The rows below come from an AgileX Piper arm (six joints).
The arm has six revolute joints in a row. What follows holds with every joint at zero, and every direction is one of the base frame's.
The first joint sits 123 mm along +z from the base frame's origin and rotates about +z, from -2.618 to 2.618 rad.
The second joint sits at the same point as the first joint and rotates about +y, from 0 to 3.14 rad.
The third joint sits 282.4 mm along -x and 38.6 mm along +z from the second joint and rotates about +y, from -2.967 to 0 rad.
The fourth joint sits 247.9 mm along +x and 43.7 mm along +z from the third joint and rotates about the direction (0.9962, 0, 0.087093), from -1.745 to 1.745 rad.
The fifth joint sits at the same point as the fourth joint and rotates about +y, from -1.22 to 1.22 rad.
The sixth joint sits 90.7 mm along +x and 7.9 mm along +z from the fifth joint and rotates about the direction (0.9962, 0, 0.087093), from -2.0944 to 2.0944 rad.
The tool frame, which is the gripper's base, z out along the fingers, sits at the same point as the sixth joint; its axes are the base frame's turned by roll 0, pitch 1.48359 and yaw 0 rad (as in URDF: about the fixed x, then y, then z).
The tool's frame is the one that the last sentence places.
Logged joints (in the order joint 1, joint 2, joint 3, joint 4, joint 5, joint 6), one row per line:
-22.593 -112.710 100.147 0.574 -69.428 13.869
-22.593 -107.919 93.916 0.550 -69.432 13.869
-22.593 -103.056 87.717 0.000 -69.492 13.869
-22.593 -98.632 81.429 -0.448 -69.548 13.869
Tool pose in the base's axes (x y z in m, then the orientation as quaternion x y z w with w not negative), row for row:
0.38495 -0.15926 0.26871 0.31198 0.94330 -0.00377 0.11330
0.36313 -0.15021 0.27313 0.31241 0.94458 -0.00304 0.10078
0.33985 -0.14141 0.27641 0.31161 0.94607 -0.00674 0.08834
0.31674 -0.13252 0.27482 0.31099 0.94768 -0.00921 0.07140
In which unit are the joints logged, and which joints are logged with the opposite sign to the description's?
The joints are logged in degrees. Opposite sign: joint 2, joint 3, joint 5.
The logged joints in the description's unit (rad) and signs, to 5 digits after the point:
-0.39432 1.96716 -1.74789 0.01002 1.21175 0.24206
-0.39432 1.88354 -1.63914 0.00960 1.21182 0.24206
-0.39432 1.79867 -1.53095 0.00000 1.21286 0.24206
-0.39432 1.72145 -1.42120 -0.00782 1.21384 0.24206

